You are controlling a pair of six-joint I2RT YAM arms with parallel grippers.
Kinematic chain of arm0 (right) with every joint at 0, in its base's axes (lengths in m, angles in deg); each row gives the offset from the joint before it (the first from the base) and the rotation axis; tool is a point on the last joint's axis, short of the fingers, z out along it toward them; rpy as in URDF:
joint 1: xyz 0 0 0.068 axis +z
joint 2: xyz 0.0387 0.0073 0.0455 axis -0.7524 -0.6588 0
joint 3: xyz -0.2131 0.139 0.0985 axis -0.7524 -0.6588 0
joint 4: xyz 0.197 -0.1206 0.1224 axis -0.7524 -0.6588 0
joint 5: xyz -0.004 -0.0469 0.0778 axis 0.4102 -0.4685 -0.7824
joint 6: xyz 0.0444 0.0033 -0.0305 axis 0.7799 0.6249 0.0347
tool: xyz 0 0 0 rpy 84.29 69.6 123.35
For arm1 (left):
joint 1: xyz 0 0 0.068 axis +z
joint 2: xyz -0.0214 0.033 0.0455 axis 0.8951 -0.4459 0
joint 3: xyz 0.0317 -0.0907 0.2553 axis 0.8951 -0.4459 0
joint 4: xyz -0.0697 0.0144 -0.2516 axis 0.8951 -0.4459 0
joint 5: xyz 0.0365 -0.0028 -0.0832 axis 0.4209 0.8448 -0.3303
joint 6: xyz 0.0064 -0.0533 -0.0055 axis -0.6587 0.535 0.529
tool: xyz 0 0 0 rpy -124.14 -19.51 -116.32
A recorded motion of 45 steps. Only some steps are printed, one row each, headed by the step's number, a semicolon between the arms.
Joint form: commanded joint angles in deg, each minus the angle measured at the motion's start. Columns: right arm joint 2, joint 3, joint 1, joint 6, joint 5, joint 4; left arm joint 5, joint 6, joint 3, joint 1, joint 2, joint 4.
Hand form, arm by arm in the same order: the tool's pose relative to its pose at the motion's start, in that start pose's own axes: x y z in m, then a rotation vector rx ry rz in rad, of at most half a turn. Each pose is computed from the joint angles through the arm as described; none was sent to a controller.
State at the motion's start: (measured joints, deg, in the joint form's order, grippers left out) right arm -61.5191 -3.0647 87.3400 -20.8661 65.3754 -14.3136; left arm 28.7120 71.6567 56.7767 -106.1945 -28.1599 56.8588
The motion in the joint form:
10: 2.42 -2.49 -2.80 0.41 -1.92 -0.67; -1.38 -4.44 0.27 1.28 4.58 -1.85
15: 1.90 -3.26 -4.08 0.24 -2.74 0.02; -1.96 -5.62 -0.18 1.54 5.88 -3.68
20: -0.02 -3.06 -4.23 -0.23 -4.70 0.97; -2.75 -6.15 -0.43 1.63 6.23 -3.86
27: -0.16 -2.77 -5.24 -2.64 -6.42 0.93; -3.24 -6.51 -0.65 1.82 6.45 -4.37
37: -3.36 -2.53 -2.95 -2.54 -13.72 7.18; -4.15 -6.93 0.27 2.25 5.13 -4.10
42: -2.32 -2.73 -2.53 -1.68 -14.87 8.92; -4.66 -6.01 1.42 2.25 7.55 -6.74
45: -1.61 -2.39 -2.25 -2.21 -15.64 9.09; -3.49 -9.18 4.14 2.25 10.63 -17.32
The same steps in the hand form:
10: 0.0026 -0.0125 -0.0114 0.0026 -0.0023 0.0416; -0.0070 -0.0162 -0.0091 0.0483 -0.0142 0.0945
15: 0.0031 -0.0199 -0.0117 0.0068 -0.0009 0.0564; -0.0060 -0.0161 -0.0126 0.0370 -0.0040 0.1055
20: 0.0038 -0.0229 -0.0063 -0.0125 0.0274 0.0555; -0.0053 -0.0161 -0.0140 0.0405 0.0077 0.1138
27: 0.0006 -0.0249 -0.0077 -0.0310 0.0311 0.0234; -0.0049 -0.0149 -0.0152 0.0359 0.0153 0.1147
37: 0.0039 -0.0147 0.0052 -0.1815 0.0908 -0.0258; -0.0084 -0.0138 -0.0119 0.0388 0.0238 0.1185
42: 0.0024 -0.0086 0.0024 -0.2231 0.0777 -0.0378; -0.0110 -0.0250 -0.0136 0.0548 0.0272 0.1109
45: 0.0005 -0.0038 0.0004 -0.2472 0.0732 -0.0608; -0.0142 -0.0331 -0.0143 -0.0187 0.0353 0.1241

